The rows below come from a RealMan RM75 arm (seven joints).
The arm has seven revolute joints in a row. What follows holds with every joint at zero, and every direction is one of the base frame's.
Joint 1 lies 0.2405 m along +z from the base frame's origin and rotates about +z.
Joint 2 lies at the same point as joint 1 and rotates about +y.
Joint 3 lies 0.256 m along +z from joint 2 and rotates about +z.
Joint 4 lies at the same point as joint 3 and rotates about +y.
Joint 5 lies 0.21 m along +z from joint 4 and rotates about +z.
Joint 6 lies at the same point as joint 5 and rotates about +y.
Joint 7 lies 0.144 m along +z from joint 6 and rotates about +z.
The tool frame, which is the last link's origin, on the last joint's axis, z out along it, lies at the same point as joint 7; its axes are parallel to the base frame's.
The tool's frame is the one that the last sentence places.
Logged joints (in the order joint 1, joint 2, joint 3, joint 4, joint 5, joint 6, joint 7), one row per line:
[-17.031 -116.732 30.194 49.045 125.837 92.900 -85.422]
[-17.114 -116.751 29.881 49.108 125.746 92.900 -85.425]
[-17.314 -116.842 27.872 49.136 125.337 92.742 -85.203]
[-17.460 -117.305 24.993 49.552 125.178 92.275 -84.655]
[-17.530 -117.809 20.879 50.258 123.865 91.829 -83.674]
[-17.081 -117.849 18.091 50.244 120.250 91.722 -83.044]
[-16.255 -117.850 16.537 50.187 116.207 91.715 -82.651]
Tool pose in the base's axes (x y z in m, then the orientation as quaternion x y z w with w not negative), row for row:
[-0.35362 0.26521 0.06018 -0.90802 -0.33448 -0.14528 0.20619]
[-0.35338 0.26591 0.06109 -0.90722 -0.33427 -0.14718 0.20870]
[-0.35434 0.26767 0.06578 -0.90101 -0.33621 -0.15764 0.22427]
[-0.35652 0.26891 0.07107 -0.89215 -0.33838 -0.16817 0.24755]
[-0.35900 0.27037 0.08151 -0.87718 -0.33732 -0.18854 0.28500]
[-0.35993 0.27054 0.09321 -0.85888 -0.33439 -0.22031 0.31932]
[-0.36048 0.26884 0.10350 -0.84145 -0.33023 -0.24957 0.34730]
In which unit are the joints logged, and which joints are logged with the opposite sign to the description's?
The joints are logged in degrees. Opposite sign: none.
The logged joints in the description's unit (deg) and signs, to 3 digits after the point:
[-17.031 -116.732 30.194 49.045 125.837 92.900 -85.422]
[-17.114 -116.751 29.881 49.108 125.746 92.900 -85.425]
[-17.314 -116.842 27.872 49.136 125.337 92.742 -85.203]
[-17.460 -117.305 24.993 49.552 125.178 92.275 -84.655]
[-17.530 -117.809 20.879 50.258 123.865 91.829 -83.674]
[-17.081 -117.849 18.091 50.244 120.250 91.722 -83.044]
[-16.255 -117.850 16.537 50.187 116.207 91.715 -82.651]

